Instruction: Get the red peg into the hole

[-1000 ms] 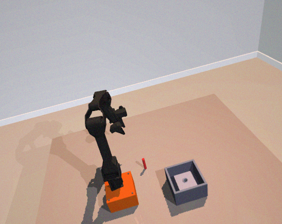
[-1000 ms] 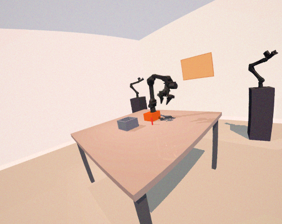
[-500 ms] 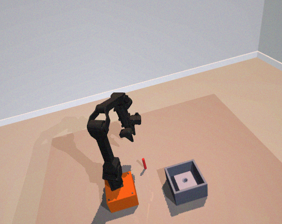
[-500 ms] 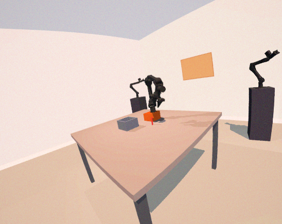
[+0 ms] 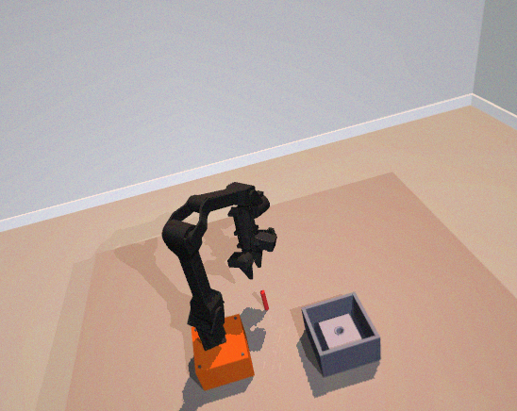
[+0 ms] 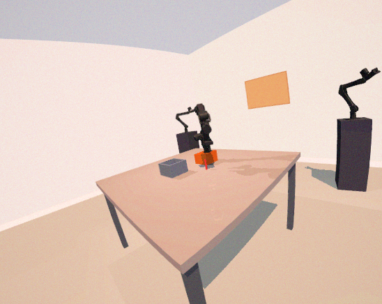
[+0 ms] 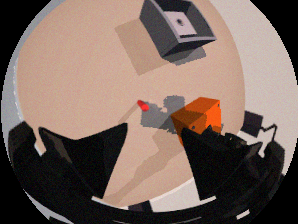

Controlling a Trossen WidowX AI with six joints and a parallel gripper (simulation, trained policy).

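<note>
The red peg lies 12 cm below my gripper tip and 1 cm to the right of it. From my gripper tip the other things lie so: grey box (23 cm to the right, 14 cm ahead, 13 cm below).
</note>
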